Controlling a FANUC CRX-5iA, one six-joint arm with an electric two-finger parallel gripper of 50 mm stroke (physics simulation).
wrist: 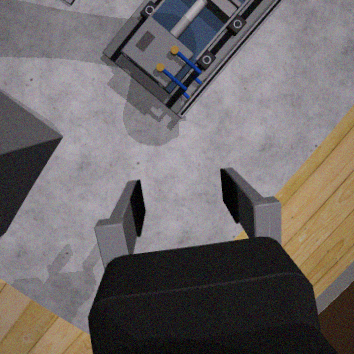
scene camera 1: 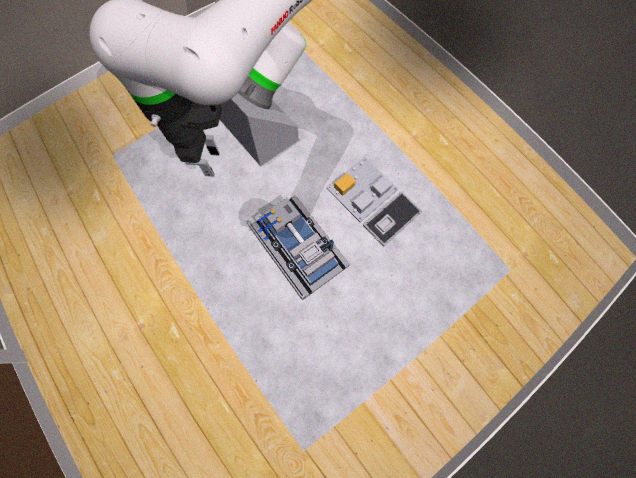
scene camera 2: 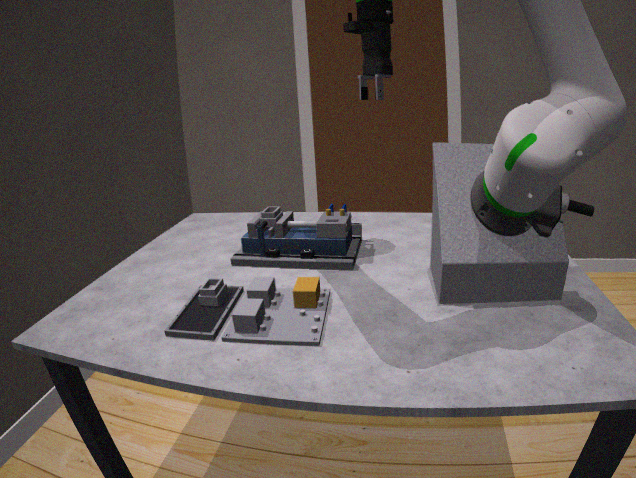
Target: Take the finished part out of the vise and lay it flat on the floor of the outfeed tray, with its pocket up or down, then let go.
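Seen in the pictures: gripper, fingertip midpoint: point(wrist: 181, 190) point(scene camera 1: 212, 164) point(scene camera 2: 371, 99); arm's base at its link origin: point(scene camera 1: 250, 94) point(scene camera 2: 504, 201).
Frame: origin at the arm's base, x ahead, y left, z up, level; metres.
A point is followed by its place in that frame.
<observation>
The finished part point(scene camera 1: 311, 252) @(x 0.548, y -0.084, z -0.080 m) point(scene camera 2: 270, 210) @(x 0.560, y -0.106, z -0.074 m) is a light grey rectangular block, seated pocket up between the jaws of the blue and grey vise point(scene camera 1: 288, 240) @(x 0.468, y -0.121, z -0.121 m) point(scene camera 2: 295, 245) @(x 0.470, y -0.037, z -0.137 m) point(wrist: 136, 44) @(x 0.375, y -0.071, z -0.084 m). The part does not show in the wrist view. The outfeed tray point(scene camera 1: 402, 209) @(x 0.550, y 0.280, z -0.175 m) point(scene camera 2: 192, 319) @(x 0.567, y 0.274, z -0.175 m) is dark and shallow with a grey rim. A similar grey part point(scene camera 1: 385, 223) @(x 0.567, y 0.190, z -0.154 m) point(scene camera 2: 211, 292) @(x 0.554, y 0.211, z -0.146 m) sits in it, pocket up, toward one end. My gripper point(scene camera 1: 211, 163) @(x 0.310, y -0.218, z 0.194 m) point(scene camera 2: 371, 97) @(x 0.310, y -0.218, z 0.194 m) point(wrist: 181, 190) @(x 0.310, y -0.218, z 0.194 m) is open and empty, high above the table and well apart from the vise, off its end with the blue fittings.
A grey plate point(scene camera 1: 350, 203) @(x 0.442, y 0.133, z -0.172 m) point(scene camera 2: 287, 331) @(x 0.373, y 0.262, z -0.173 m) beside the tray carries an orange block point(scene camera 1: 344, 183) @(x 0.380, y 0.143, z -0.136 m) point(scene camera 2: 306, 292) @(x 0.366, y 0.177, z -0.139 m), two grey blocks and small pegs. Blue fittings point(scene camera 1: 266, 217) @(x 0.380, y -0.148, z -0.085 m) point(wrist: 173, 81) @(x 0.376, y -0.153, z -0.072 m) with brass-coloured ends stand at the vise's end. The grey robot pedestal point(scene camera 1: 277, 136) @(x 0.140, y 0.019, z -0.076 m) point(scene camera 2: 501, 282) @(x 0.003, y 0.086, z -0.137 m) point(wrist: 25, 170) @(x 0.093, y -0.078, z -0.087 m) stands nearby.
</observation>
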